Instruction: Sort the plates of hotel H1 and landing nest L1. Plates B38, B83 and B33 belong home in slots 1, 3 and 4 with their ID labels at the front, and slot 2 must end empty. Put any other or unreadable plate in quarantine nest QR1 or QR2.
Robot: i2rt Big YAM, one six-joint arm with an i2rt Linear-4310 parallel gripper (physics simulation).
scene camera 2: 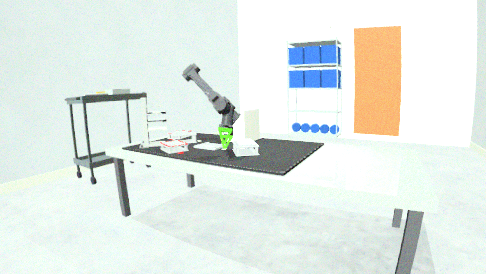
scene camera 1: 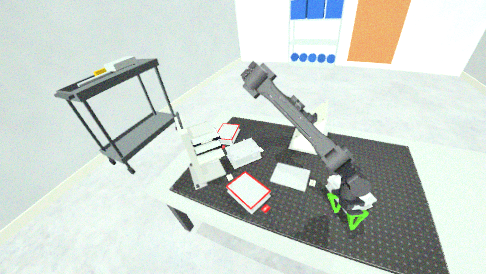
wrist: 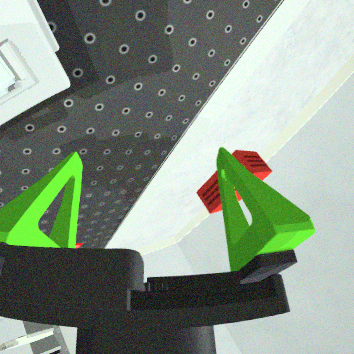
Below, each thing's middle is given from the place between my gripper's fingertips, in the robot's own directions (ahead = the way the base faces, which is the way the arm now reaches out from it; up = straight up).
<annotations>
Now: the flat nest (scene camera 1: 286,175) 20 cm behind my hand, 20 cm to the right of it and 5 cm below it.
</annotations>
